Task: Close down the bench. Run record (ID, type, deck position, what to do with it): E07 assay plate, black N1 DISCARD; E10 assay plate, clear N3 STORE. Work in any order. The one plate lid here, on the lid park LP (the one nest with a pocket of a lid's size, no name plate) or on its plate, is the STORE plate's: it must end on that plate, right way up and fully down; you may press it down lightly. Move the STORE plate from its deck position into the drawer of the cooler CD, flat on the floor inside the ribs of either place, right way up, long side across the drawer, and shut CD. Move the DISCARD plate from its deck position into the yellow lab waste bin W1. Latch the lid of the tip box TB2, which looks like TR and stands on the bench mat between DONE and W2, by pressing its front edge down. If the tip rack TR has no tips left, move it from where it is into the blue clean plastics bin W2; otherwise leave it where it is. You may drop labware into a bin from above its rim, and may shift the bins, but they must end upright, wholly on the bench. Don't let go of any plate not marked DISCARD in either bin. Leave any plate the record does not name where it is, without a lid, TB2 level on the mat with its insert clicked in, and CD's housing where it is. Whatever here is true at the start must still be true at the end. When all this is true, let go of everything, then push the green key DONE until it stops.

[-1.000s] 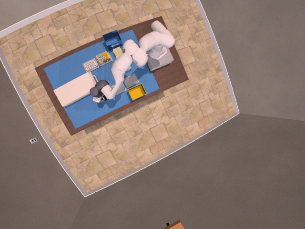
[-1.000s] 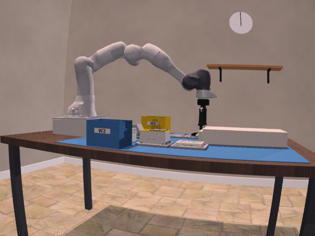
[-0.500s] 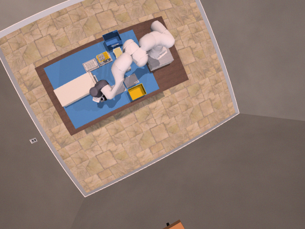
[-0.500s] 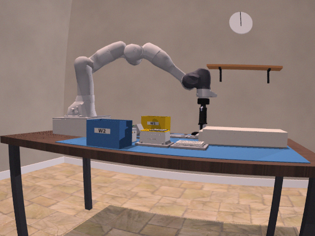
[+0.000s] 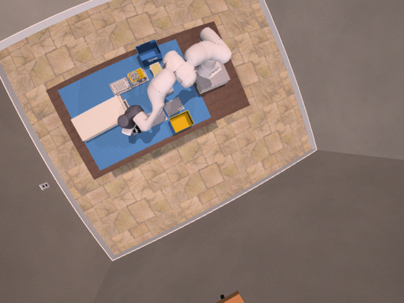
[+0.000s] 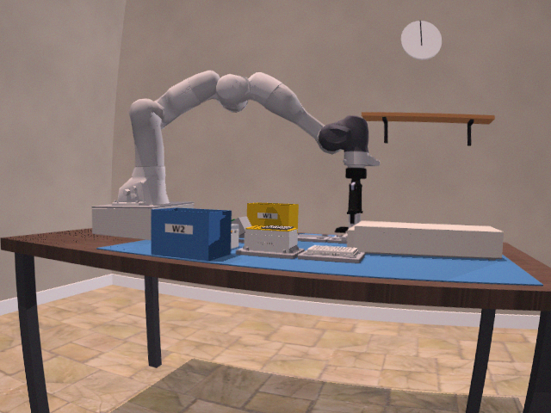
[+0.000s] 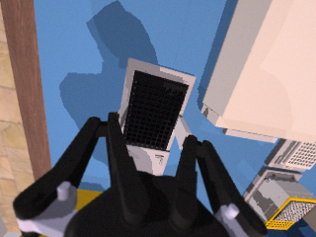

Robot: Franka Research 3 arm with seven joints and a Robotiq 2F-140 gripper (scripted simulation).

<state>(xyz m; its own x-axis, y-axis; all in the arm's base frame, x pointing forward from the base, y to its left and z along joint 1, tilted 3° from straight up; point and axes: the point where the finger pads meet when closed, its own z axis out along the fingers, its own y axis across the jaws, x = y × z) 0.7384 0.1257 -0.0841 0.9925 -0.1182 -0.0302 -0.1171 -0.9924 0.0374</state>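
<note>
Now: the nest N1 60 mm below my hand. The rest, counted from my hand: grey nest N3: 170 mm behind, 10 mm to the left, 60 mm below; white plate lid: 100 mm ahead, 200 mm to the right, 30 mm below; black plate: 20 mm below.
</note>
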